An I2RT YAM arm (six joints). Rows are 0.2 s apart.
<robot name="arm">
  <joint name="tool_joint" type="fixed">
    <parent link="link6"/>
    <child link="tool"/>
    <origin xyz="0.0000 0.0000 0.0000" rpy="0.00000 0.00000 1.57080"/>
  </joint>
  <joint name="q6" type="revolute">
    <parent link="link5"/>
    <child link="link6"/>
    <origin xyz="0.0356 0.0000 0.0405" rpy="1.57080 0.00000 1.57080"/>
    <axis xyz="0 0 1"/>
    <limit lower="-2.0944" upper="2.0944"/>
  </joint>
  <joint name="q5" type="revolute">
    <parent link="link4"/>
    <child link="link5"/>
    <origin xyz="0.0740 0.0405 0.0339" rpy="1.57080 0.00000 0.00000"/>
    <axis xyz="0 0 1"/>
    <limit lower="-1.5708" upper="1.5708"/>
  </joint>
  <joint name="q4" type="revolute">
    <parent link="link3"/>
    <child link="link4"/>
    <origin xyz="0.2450 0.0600 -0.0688"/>
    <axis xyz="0 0 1"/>
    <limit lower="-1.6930" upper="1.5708"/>
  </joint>
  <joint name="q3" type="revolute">
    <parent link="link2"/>
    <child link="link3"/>
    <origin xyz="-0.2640 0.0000 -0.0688" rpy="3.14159 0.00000 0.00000"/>
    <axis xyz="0 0 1"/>
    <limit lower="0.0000" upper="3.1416"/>
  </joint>
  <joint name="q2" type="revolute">
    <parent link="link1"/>
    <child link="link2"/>
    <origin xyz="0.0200 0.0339 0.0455" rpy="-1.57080 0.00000 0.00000"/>
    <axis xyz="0 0 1"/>
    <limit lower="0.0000" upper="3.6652"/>
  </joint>
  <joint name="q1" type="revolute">
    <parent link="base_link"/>
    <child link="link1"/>
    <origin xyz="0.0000 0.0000 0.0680"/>
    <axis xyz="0 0 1"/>
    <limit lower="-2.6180" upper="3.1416"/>
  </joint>
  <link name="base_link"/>
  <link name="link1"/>
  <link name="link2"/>
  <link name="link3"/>
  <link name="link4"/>
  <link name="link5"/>
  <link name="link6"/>
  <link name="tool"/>
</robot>
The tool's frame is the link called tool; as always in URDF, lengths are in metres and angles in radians.
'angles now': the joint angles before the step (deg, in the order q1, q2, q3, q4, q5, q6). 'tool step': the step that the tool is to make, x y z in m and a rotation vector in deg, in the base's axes. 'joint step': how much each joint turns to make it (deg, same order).
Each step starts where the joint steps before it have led.
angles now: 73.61 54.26 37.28 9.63 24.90 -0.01
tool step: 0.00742 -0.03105 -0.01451 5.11 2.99 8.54
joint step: -7.45 -8.21 -7.18 1.89 -16.37 3.03
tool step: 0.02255 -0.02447 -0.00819 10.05 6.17 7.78
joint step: -13.41 -2.83 -5.19 8.37 -21.44 9.89
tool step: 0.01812 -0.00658 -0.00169 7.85 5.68 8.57
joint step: -8.18 4.04 -1.99 12.37 -15.95 11.55
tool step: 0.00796 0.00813 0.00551 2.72 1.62 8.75
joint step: -1.31 5.40 1.48 7.82 -9.39 5.71
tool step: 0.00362 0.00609 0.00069 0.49 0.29 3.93
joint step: 0.06 3.05 0.82 3.51 -3.66 1.80
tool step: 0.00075 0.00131 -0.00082 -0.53 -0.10 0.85
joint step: 0.00 0.52 0.24 -0.24 -0.93 -0.34
